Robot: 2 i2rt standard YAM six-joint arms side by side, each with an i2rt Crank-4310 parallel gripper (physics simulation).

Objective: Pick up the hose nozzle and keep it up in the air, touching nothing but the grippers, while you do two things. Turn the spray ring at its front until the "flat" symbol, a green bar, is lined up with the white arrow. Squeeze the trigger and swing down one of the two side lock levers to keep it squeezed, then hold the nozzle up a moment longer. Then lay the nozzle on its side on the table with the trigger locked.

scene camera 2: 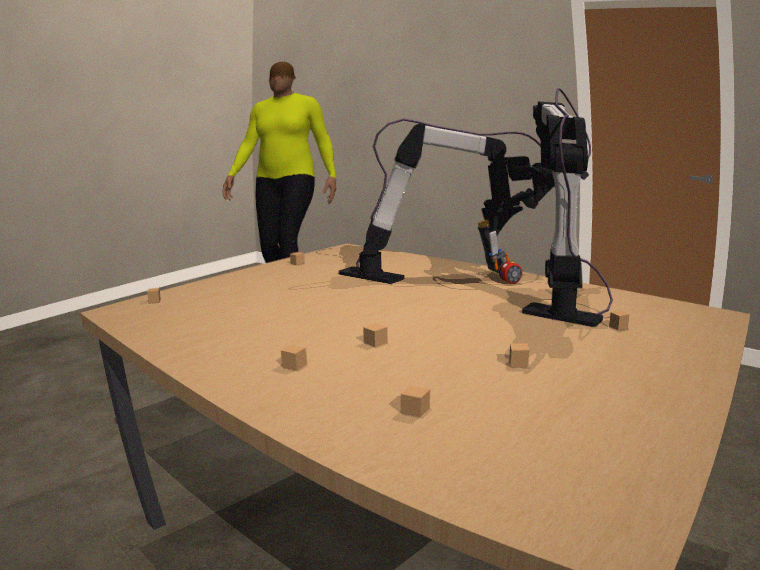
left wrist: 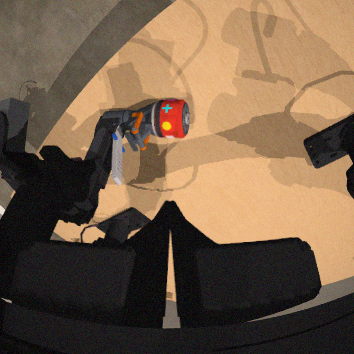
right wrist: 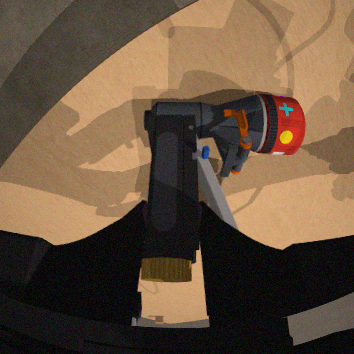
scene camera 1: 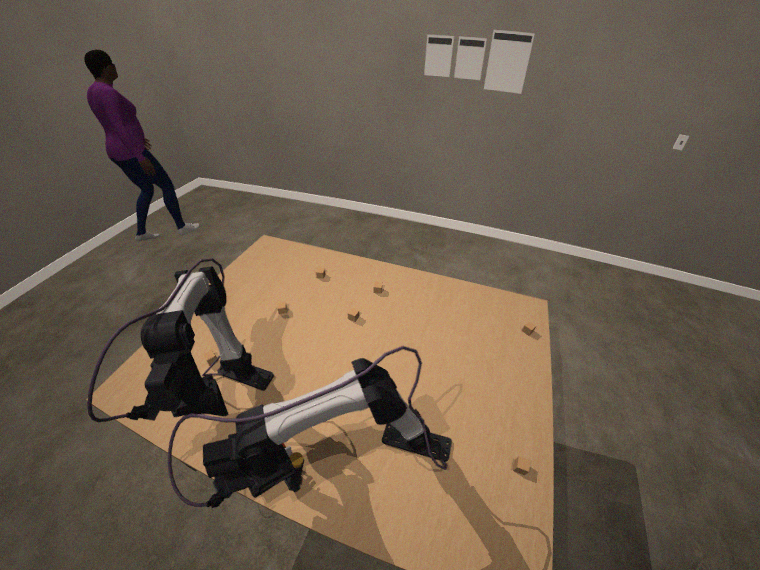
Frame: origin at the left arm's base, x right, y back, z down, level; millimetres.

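Seen in the pictures: left gripper, between the fingertips: (scene camera 2: 537, 201) (left wrist: 169, 203) (scene camera 1: 225, 415); right gripper, between the fingertips: (scene camera 2: 492, 235) (left wrist: 91, 159) (right wrist: 172, 204) (scene camera 1: 288, 469); left arm's base, origin of its link: (scene camera 2: 562, 316) (left wrist: 353, 130) (scene camera 1: 245, 374); right arm's base, origin of its link: (scene camera 2: 370, 276) (left wrist: 121, 222) (scene camera 1: 416, 441).
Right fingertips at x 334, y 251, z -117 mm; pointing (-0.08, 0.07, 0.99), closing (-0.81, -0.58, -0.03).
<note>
Offsets run from my right fingertips to a thing's top centre. "spot": to the spot under its first point. Level surfaces: height alone.
The dark hose nozzle @(spot: dx +25, dy -18, dz -41 mm) (scene camera 1: 297, 460) (scene camera 2: 484, 245) (left wrist: 103, 137) (right wrist: 172, 175) hangs with its handle in my right gripper (right wrist: 172, 204), which is shut on it, yellow hose end up. Its body and red spray ring @(dx -89, dy -51, dz +58 mm) (scene camera 2: 510, 273) (left wrist: 174, 119) (right wrist: 287, 125) are low over the table; whether they touch it is unclear. A cyan plus and a yellow dot face the wrist cameras; green bar and white arrow cannot be made out. The grey trigger @(dx -18, dy -24, dz -19 mm) (left wrist: 117, 162) (right wrist: 215, 187) stands away from the handle. Orange levers @(dx -56, dy -11, dz +40 mm) (left wrist: 136, 121) (right wrist: 241, 127) sit behind the ring. My left gripper (left wrist: 169, 203) is shut and empty, apart from the nozzle.
Several small wooden cubes @(dx -70, dy -624, dz +83 mm) (scene camera 1: 354, 315) (scene camera 2: 375, 335) @(dx -309, dy -820, dz +83 mm) (scene camera 2: 414, 401) are scattered on the table @(dz +117 mm) (scene camera 1: 442, 343) (scene camera 2: 257, 325). The two arm bases (scene camera 2: 371, 274) (scene camera 2: 561, 314) stand behind the cubes in scene camera 2. The table edge passes close to the nozzle in both wrist views.
</note>
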